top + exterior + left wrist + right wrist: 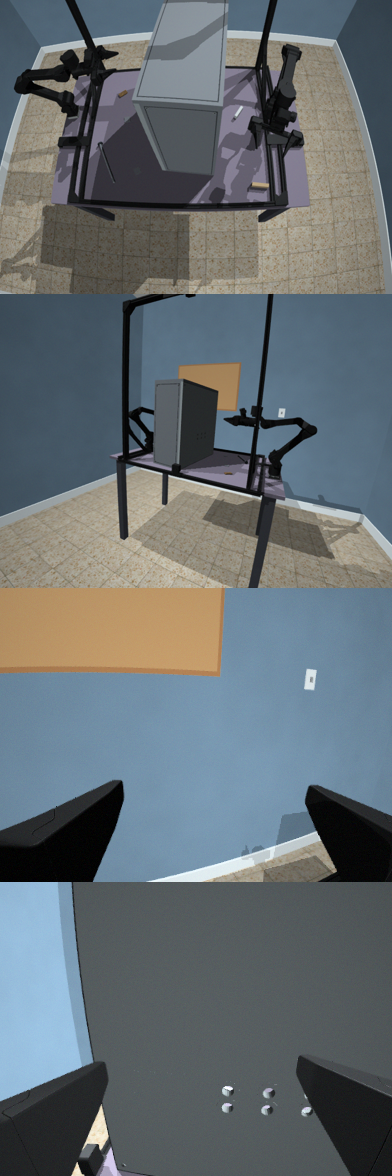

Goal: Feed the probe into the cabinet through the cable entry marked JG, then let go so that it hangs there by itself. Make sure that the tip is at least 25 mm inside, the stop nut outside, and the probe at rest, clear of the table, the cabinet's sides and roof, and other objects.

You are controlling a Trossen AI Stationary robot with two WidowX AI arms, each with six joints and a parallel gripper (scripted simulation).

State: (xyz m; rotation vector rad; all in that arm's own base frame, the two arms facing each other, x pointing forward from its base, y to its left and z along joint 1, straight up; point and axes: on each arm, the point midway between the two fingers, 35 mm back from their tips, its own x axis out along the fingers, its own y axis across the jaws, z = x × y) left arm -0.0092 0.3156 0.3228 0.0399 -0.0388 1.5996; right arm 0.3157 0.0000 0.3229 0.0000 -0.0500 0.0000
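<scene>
Right now my right hand is 33 cm above the probe, 31 cm short of it and 6 cm to the left of it. From my right hand the other things lie so: wooden block (64 cm to the left, 39 cm ahead, 33 cm below); then white block (55 cm to the left, 33 cm below, 4 cm ahead); then JG mark (24 cm to the left, 17 cm below, 17 cm ahead).
</scene>
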